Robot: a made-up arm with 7 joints. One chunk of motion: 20 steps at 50 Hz.
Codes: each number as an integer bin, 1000 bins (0 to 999) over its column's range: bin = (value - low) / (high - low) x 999, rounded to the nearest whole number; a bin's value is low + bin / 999 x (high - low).
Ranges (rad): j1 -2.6..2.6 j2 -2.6..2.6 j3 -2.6..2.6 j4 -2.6..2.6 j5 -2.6..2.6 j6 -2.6..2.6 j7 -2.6..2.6
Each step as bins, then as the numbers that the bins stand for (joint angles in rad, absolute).
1 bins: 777 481 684 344 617 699 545
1 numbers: 1.4444 -0.0963 0.9604 -0.8094 0.6116 1.0384 0.2368
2 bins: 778 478 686 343 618 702 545
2 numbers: 1.4496 -0.1119 0.9708 -0.8146 0.6168 1.0541 0.2368
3 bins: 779 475 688 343 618 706 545
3 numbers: 1.4549 -0.1275 0.9812 -0.8146 0.6168 1.0749 0.2368
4 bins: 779 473 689 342 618 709 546
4 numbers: 1.4549 -0.1379 0.9864 -0.8198 0.6168 1.0905 0.2420
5 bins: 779 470 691 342 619 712 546
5 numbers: 1.4549 -0.1536 0.9968 -0.8198 0.6220 1.1061 0.2420
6 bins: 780 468 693 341 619 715 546
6 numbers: 1.4601 -0.1640 1.0072 -0.8250 0.6220 1.1217 0.2420
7 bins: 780 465 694 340 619 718 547
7 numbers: 1.4601 -0.1796 1.0124 -0.8302 0.6220 1.1373 0.2472
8 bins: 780 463 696 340 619 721 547
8 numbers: 1.4601 -0.1900 1.0228 -0.8302 0.6220 1.1530 0.2472
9 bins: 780 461 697 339 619 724 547
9 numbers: 1.4601 -0.2004 1.0280 -0.8354 0.6220 1.1686 0.2472
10 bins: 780 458 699 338 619 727 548
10 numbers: 1.4601 -0.2160 1.0384 -0.8406 0.6220 1.1842 0.2525
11 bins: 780 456 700 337 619 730 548
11 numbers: 1.4601 -0.2264 1.0436 -0.8458 0.6220 1.1998 0.2525
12 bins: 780 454 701 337 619 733 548
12 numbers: 1.4601 -0.2368 1.0488 -0.8458 0.6220 1.2154 0.2525
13 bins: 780 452 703 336 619 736 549
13 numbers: 1.4601 -0.2472 1.0593 -0.8511 0.6220 1.2310 0.2577
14 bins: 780 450 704 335 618 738 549
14 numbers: 1.4601 -0.2577 1.0645 -0.8563 0.6168 1.2414 0.2577
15 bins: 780 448 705 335 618 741 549
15 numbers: 1.4601 -0.2681 1.0697 -0.8563 0.6168 1.2571 0.2577
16 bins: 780 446 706 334 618 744 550
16 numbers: 1.4601 -0.2785 1.0749 -0.8615 0.6168 1.2727 0.2629
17 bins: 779 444 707 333 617 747 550
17 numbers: 1.4549 -0.2889 1.0801 -0.8667 0.6116 1.2883 0.2629
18 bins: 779 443 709 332 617 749 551
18 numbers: 1.4549 -0.2941 1.0905 -0.8719 0.6116 1.2987 0.2681
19 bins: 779 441 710 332 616 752 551
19 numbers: 1.4549 -0.3045 1.0957 -0.8719 0.6064 1.3143 0.2681
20 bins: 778 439 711 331 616 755 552
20 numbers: 1.4496 -0.3149 1.1009 -0.8771 0.6064 1.3299 0.2733
